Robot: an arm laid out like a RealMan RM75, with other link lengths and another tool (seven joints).
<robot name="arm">
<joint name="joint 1" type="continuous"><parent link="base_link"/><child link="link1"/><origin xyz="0 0 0.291"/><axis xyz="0 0 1"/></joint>
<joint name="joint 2" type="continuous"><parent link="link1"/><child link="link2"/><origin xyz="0 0 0"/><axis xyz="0 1 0"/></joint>
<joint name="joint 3" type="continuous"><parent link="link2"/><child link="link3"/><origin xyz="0 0 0.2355"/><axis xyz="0 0 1"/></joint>
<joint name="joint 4" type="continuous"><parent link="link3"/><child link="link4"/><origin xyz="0 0 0"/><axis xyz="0 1 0"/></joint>
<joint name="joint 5" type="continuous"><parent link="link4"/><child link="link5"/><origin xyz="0 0 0.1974"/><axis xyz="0 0 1"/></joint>
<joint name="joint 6" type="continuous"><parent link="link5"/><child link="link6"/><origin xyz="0 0 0"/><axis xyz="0 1 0"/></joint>
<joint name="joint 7" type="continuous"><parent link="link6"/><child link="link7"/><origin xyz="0 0 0.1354"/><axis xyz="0 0 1"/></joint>
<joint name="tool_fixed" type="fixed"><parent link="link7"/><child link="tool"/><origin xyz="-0.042 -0.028 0.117" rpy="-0.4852 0 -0.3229"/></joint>
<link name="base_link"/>
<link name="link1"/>
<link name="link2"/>
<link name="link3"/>
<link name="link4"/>
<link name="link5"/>
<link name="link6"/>
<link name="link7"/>
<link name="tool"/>
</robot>
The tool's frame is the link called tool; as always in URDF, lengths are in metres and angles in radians. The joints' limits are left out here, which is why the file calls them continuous.
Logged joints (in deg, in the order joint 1, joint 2, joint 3, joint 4, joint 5, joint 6, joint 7), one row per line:
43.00, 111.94, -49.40, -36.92, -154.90, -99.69, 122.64
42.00, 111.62, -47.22, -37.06, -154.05, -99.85, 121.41
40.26, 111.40, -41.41, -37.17, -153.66, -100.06, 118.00
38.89, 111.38, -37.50, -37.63, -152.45, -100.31, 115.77
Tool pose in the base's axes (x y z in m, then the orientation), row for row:
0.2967, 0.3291, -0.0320, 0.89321, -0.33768, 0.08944, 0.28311
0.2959, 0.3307, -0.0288, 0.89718, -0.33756, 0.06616, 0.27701
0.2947, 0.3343, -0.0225, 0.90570, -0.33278, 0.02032, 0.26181
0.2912, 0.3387, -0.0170, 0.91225, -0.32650, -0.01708, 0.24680
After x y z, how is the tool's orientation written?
As a quaternion, x y z w.
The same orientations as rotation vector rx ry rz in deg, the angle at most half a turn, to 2 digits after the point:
137.00, -51.79, 13.72
138.04, -51.94, 10.18
140.43, -51.60, 3.15
142.55, -51.02, -2.67

